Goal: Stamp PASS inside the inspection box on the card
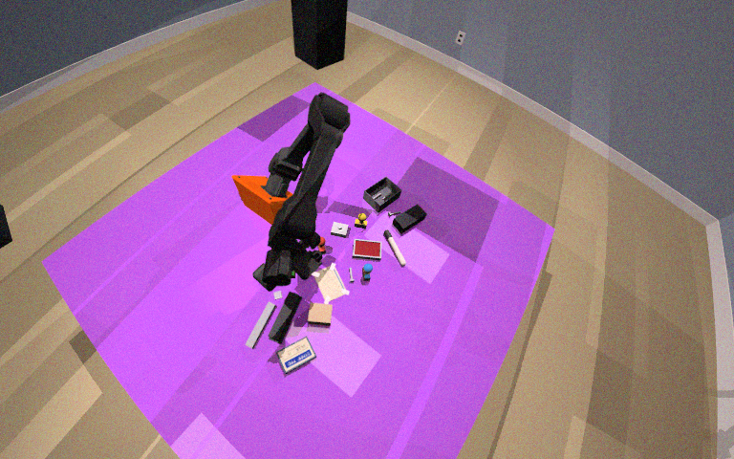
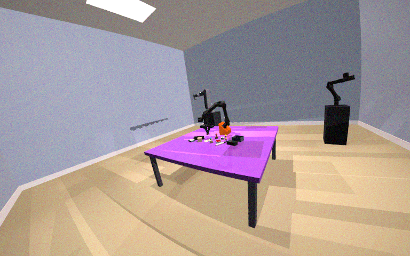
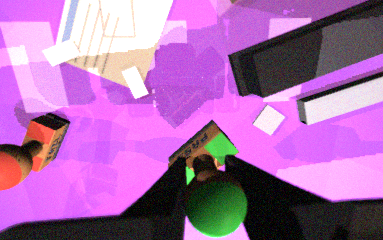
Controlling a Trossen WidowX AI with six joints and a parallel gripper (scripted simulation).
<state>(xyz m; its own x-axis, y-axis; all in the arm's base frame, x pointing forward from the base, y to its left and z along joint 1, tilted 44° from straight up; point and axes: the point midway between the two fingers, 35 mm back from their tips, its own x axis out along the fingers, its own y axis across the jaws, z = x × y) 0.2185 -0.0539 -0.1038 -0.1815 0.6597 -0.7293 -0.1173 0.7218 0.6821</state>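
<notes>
My gripper tip is now 9 cm short of the red ink pad, 23 cm to the right of it and 6 cm above it. Round my gripper tip: green-knobbed PASS stamp right at my gripper tip; black block 8 cm ahead, 9 cm to the right, 5 cm below; cream card 9 cm ahead, 7 cm to the left, 7 cm below.
</notes>
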